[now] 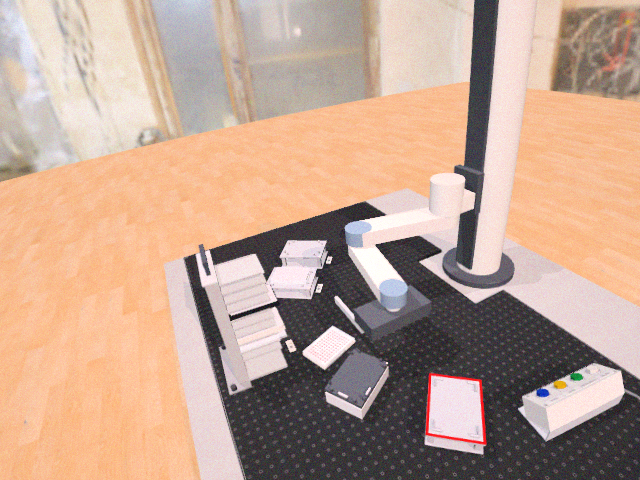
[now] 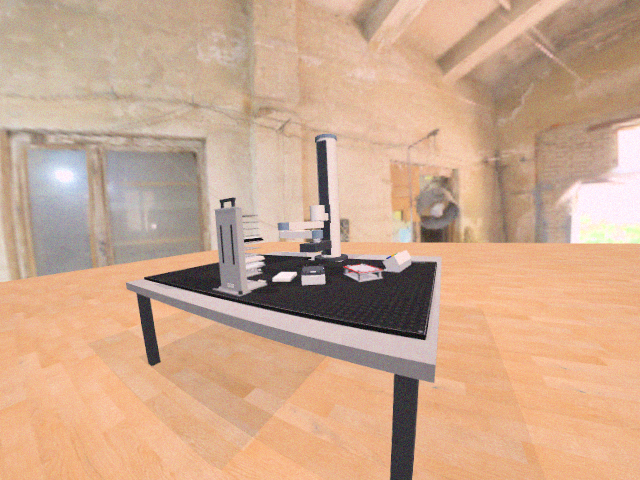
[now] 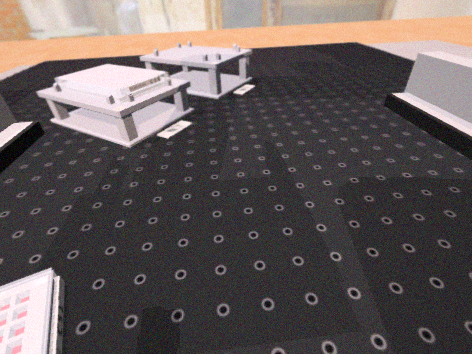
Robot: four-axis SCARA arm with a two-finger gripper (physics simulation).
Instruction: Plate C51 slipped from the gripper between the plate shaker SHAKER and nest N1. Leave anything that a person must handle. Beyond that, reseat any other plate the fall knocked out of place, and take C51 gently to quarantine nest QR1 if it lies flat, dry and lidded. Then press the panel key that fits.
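Places are measured from the arm's base along level axes (x left, y back, z up), in millimetres.
Pixels of known places: gripper, between the fingertips: [image 1: 360, 289] [image 2: 291, 251] [image 3: 219, 92]; arm's base, origin of its link: [image 1: 477, 267] [image 2: 331, 258].
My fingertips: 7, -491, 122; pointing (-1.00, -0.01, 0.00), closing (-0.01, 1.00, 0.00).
Ahead of a thing's pixels: the offset from my fingertips to its top centre, as dx, dy, dz. "*": to the spot under its first point.
A white plate with pink wells {+65, -149, -93} [image 1: 328, 347] [image 2: 284, 276] [image 3: 22, 315] lies flat on the mat beside the dark-topped shaker {* +232, -149, -54} [image 1: 357, 377] [image 2: 313, 274]; whether a clear lid covers it I cannot tell. The nearer white nest {-262, -132, -55} [image 1: 292, 293] [image 3: 131, 107] carries a white plate {-262, -132, -51} [image 1: 293, 275] [image 3: 107, 77], perhaps slightly askew among the pegs. The farther nest {-402, -24, -46} [image 1: 303, 251] [image 3: 202, 54] carries no plate. The red-rimmed nest {+403, +4, -64} [image 1: 429, 408] [image 2: 363, 272] is empty. My gripper [image 1: 385, 317] [image 2: 312, 254] [image 3: 219, 92] is open and empty, above the mat near the pink-welled plate.
A tall shelf tower [image 1: 223, 320] [image 2: 230, 250] with stacked shelves stands at the left mat edge. The key panel {+525, +243, -26} [image 1: 576, 405] [image 2: 397, 262] has blue {+493, +172, -35} [image 1: 542, 392], yellow {+500, +221, -35} [image 1: 560, 384], green {+507, +271, -35} [image 1: 576, 377] and white {+514, +320, -35} [image 1: 593, 369] keys. The arm's column [image 1: 504, 139] [image 2: 332, 201] stands at the back.
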